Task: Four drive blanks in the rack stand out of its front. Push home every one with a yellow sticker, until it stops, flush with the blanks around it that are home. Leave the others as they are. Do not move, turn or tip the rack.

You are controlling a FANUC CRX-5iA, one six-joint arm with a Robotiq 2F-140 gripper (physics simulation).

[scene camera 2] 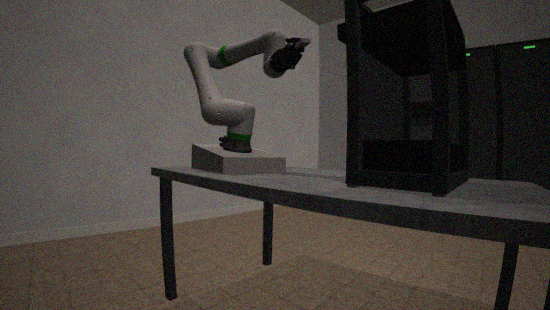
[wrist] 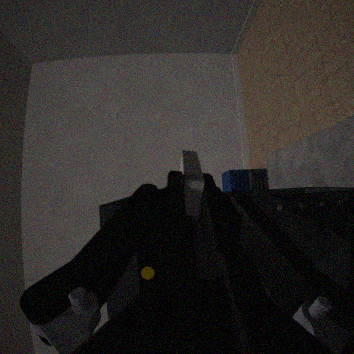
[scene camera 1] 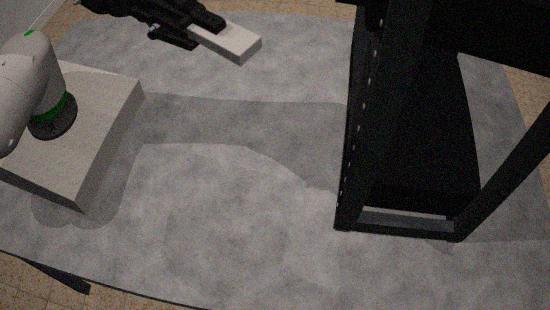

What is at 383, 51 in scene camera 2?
A black rack.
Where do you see a black rack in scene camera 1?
At 409, 145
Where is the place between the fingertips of my gripper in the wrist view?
At 187, 163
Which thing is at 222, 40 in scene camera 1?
My gripper.
